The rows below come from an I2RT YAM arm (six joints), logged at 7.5 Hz.
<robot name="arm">
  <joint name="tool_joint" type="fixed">
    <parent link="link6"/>
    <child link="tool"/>
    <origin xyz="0 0 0" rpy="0 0 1.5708"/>
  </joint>
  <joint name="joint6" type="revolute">
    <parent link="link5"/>
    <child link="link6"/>
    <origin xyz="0.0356 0 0.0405" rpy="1.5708 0 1.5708"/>
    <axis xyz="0 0 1"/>
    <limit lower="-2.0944" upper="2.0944"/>
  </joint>
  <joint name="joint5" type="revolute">
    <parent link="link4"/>
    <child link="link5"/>
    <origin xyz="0.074 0.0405 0.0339" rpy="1.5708 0 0"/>
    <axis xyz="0 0 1"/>
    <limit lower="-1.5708" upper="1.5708"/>
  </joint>
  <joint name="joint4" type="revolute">
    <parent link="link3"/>
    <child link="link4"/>
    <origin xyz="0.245 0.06 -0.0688"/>
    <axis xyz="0 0 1"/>
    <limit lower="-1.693" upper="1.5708"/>
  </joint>
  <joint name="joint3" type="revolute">
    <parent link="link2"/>
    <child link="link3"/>
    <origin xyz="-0.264 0 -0.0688" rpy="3.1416 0 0"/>
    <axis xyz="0 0 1"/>
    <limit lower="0" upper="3.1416"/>
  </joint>
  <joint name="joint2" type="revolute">
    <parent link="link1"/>
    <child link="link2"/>
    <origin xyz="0.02 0.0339 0.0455" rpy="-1.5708 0 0"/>
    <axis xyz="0 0 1"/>
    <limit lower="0" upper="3.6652"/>
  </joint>
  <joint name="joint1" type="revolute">
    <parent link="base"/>
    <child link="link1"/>
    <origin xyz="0 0 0.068"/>
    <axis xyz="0 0 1"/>
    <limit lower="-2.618" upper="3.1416"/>
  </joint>
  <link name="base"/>
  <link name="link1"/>
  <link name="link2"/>
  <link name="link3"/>
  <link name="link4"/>
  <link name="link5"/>
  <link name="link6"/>
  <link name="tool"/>
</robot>
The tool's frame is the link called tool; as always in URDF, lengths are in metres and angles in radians.
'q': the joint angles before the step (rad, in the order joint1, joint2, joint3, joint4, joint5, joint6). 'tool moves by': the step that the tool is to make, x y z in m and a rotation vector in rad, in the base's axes. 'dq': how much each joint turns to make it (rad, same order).
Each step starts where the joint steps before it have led.
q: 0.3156, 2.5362, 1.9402, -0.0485, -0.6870, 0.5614
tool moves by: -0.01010, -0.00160, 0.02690, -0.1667, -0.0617, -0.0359
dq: 0.0109, -0.0833, -0.0126, -0.1415, 0.1483, -0.1329
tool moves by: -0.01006, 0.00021, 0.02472, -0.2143, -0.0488, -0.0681
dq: 0.0192, -0.0644, 0.0159, -0.1514, 0.2131, -0.1101
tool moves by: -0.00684, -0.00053, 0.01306, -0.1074, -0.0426, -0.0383
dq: 0.0110, -0.0423, -0.0157, -0.0362, 0.1168, -0.0478
